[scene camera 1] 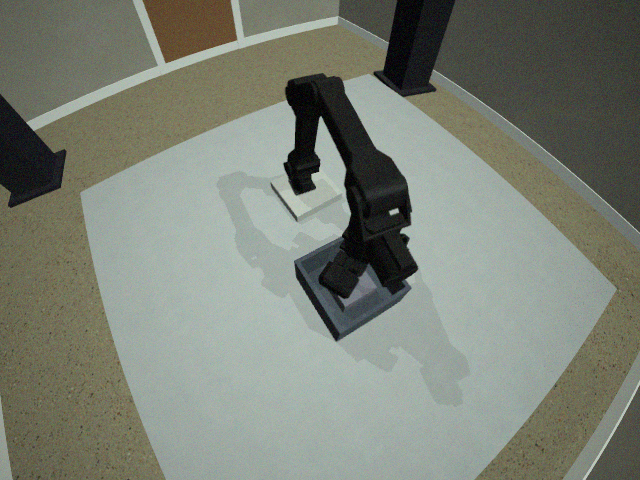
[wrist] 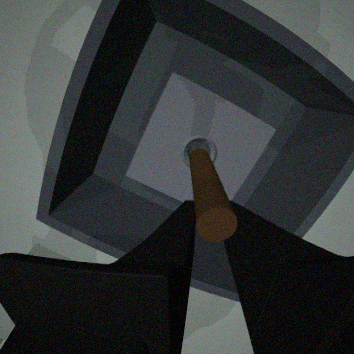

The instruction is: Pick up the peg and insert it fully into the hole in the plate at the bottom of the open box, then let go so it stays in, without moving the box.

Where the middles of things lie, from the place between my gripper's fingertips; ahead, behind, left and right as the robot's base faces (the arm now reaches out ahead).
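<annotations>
My gripper's 10 cm above the light grey plate (scene camera 1: 365, 288) and 1 cm short of it. There's a brown peg (wrist: 215, 220) too, and that's 1 cm below my hand, 1 cm ahead of it and 1 cm to the left of it.
</annotations>
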